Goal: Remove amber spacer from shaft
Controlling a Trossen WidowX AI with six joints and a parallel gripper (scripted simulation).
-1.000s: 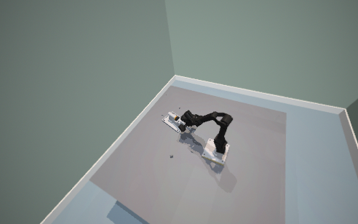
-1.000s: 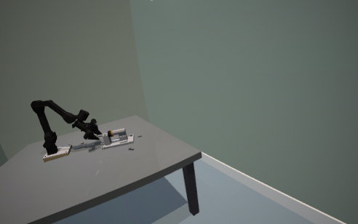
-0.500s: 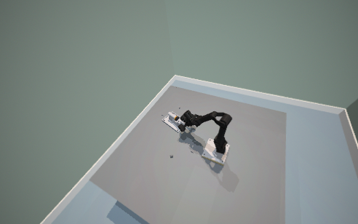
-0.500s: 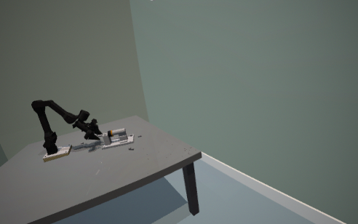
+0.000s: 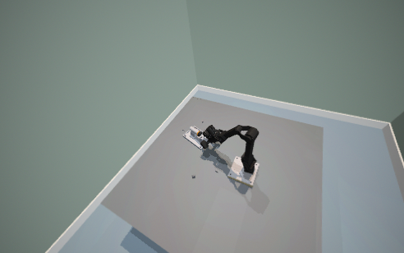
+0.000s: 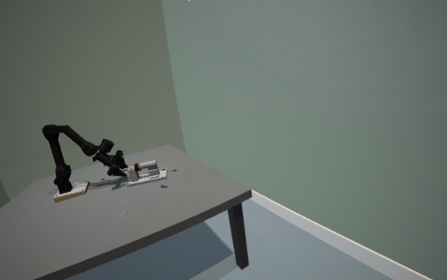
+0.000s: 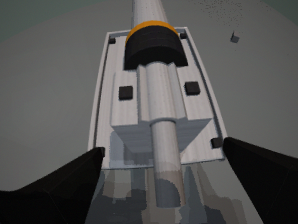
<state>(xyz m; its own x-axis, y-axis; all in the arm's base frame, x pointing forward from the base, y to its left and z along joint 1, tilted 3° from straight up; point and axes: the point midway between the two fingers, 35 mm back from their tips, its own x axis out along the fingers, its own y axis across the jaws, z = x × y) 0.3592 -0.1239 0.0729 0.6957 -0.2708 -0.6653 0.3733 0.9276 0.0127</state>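
Right now the grey steel shaft is 5 cm ahead of my gripper tip, 2 cm to the right of it and 2 cm above it. Round my gripper tip: grey support block: 11 cm ahead, 4 cm to the right, 1 cm below; then amber spacer: 7 cm ahead, 3 cm to the right, 2 cm above; then black spacer: 5 cm ahead, 2 cm to the right, 2 cm above.
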